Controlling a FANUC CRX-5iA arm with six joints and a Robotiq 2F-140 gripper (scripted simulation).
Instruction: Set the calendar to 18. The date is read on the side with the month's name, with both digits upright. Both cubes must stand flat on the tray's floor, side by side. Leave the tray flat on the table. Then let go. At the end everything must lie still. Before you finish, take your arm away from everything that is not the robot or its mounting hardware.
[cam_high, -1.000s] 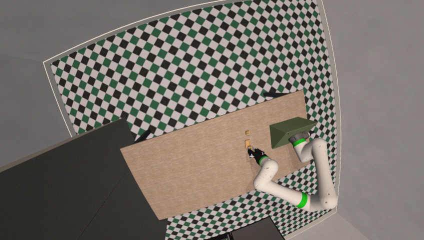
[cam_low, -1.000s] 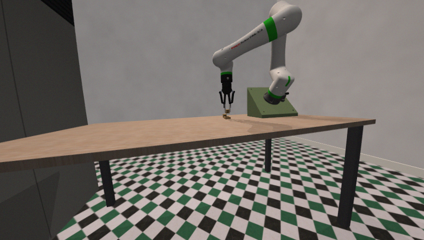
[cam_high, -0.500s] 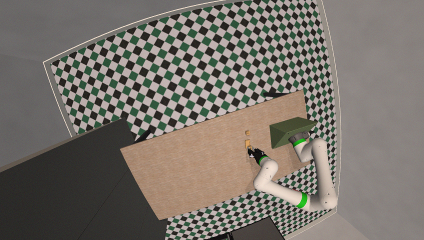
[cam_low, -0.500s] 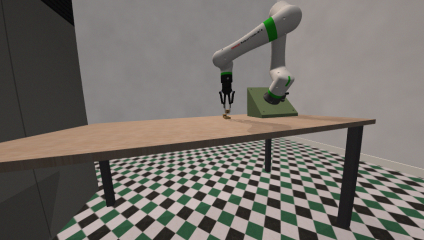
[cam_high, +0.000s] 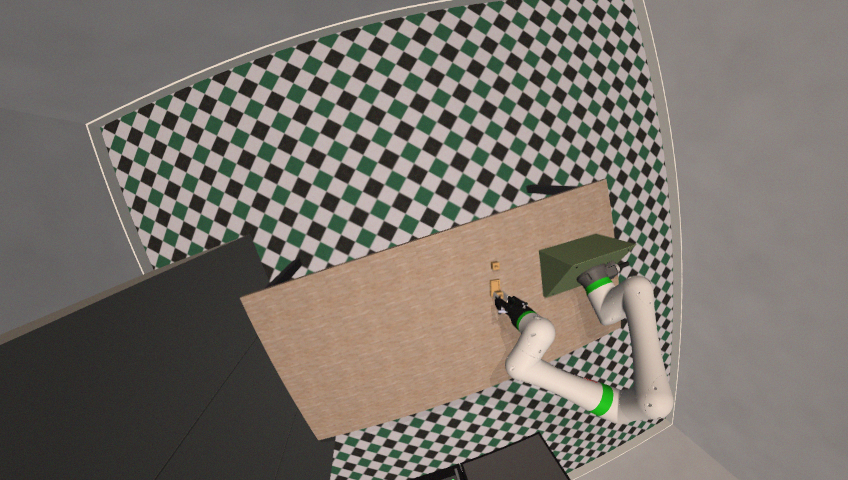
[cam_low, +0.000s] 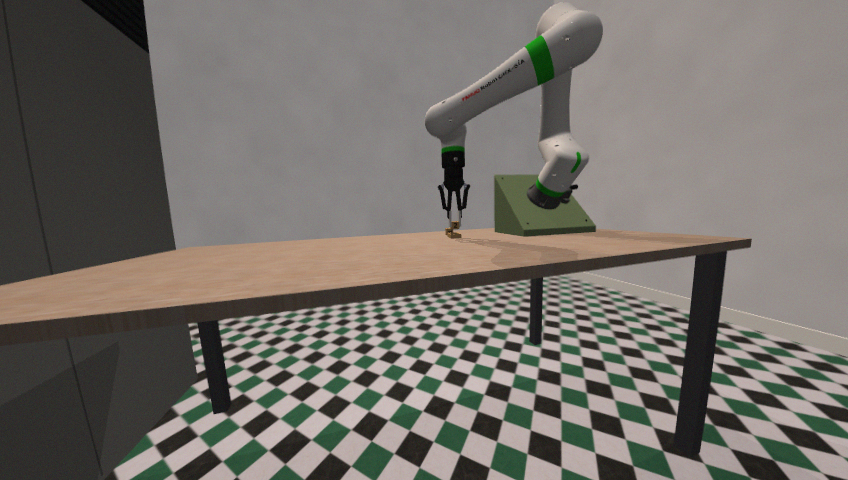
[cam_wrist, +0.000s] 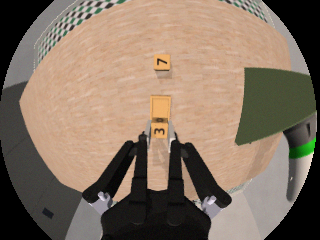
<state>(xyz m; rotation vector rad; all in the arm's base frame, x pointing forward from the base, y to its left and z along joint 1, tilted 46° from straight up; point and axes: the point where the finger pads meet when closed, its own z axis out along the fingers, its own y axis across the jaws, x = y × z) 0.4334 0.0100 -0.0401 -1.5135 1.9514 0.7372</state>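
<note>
The tray lies 20 mm to the right of my hand and 70 mm below it.
</note>
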